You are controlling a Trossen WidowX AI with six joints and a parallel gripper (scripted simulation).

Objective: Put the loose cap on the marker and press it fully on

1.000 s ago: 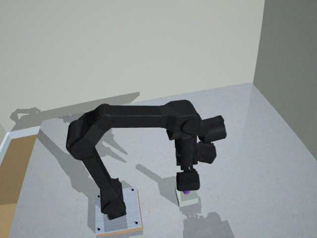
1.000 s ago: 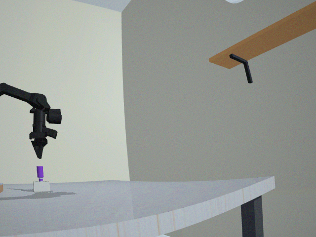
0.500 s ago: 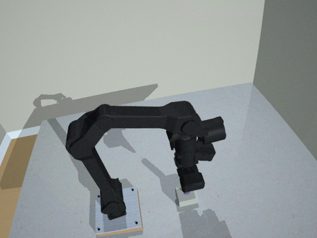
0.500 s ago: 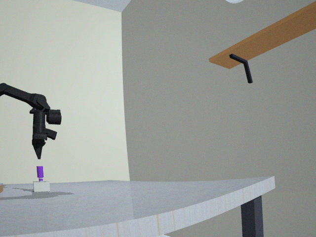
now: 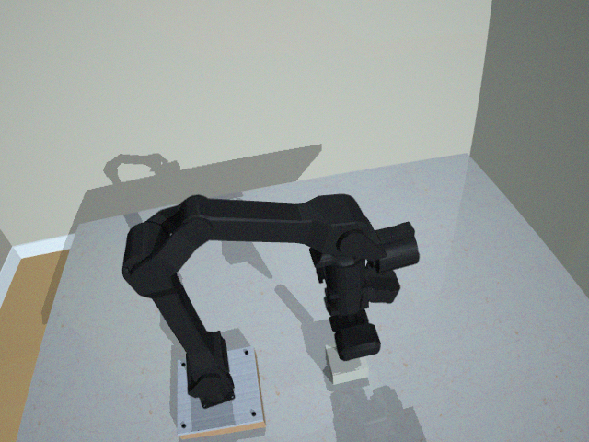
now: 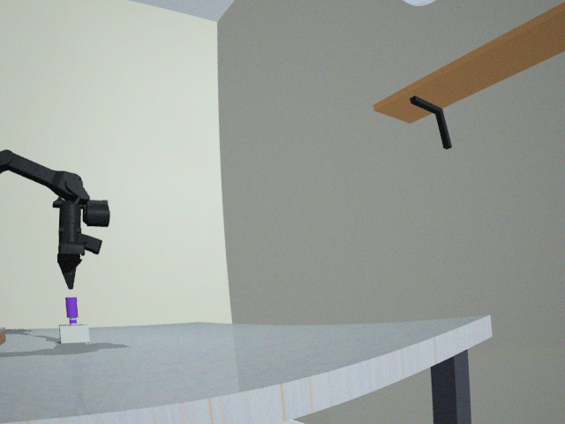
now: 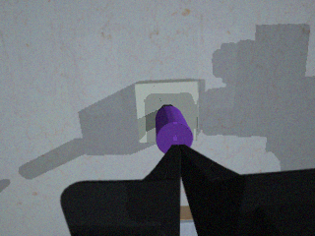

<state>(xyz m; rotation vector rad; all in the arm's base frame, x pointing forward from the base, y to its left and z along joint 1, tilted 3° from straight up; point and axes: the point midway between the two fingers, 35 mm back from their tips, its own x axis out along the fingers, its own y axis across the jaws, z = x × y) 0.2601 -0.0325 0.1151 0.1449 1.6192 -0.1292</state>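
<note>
The purple cap is 40 mm below my gripper tip. Also, from my gripper tip: pale holder block 110 mm below.
</note>
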